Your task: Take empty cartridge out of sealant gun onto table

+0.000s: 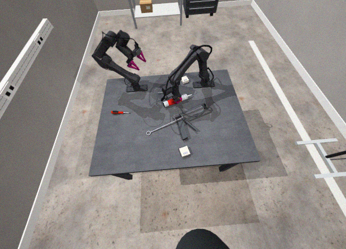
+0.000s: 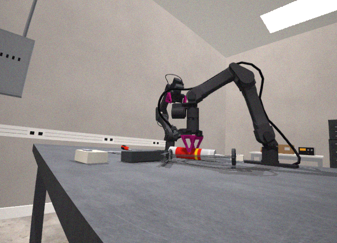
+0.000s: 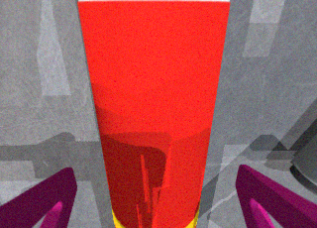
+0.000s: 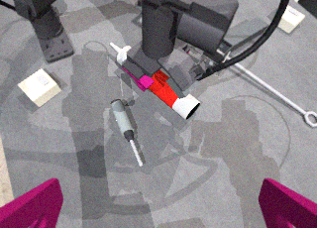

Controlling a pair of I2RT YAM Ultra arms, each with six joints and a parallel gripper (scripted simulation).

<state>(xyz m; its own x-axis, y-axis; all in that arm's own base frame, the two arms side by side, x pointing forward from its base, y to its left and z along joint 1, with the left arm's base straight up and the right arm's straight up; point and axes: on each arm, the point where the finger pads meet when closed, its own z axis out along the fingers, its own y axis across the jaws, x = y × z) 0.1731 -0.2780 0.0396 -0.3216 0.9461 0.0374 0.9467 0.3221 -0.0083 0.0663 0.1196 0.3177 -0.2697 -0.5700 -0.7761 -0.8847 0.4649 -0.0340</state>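
My left gripper is now 2 cm to the right of the cartridge, 2 cm above it and 1 cm past it. From my left hand the other things lie so: rod 23 cm ahead, 10 cm to the right, 3 cm below; grey-handled tool 10 cm behind, 8 cm to the right, 3 cm below; sealant gun 21 cm ahead, 2 cm to the left, 2 cm below.
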